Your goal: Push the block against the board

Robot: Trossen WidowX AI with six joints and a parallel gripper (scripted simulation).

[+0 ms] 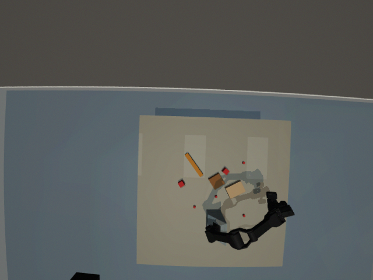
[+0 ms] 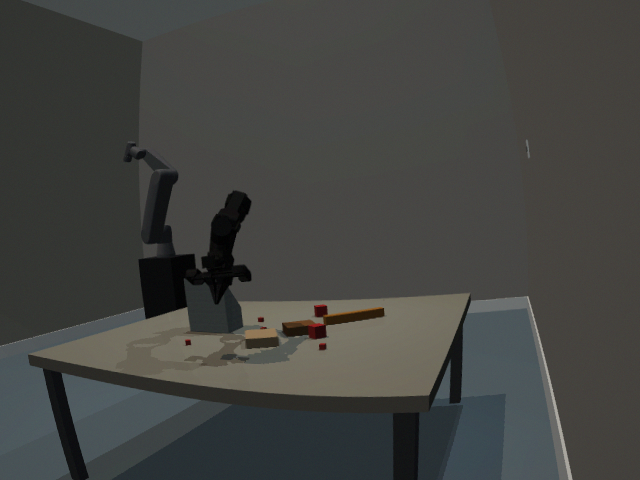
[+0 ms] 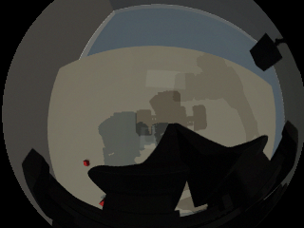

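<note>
My gripper tip is 8 cm short of the square block, 38 cm to the right of it and 14 cm above it. The rest, counted from my gripper tip: board: 21 cm ahead, 57 cm to the left, 14 cm below.
</note>
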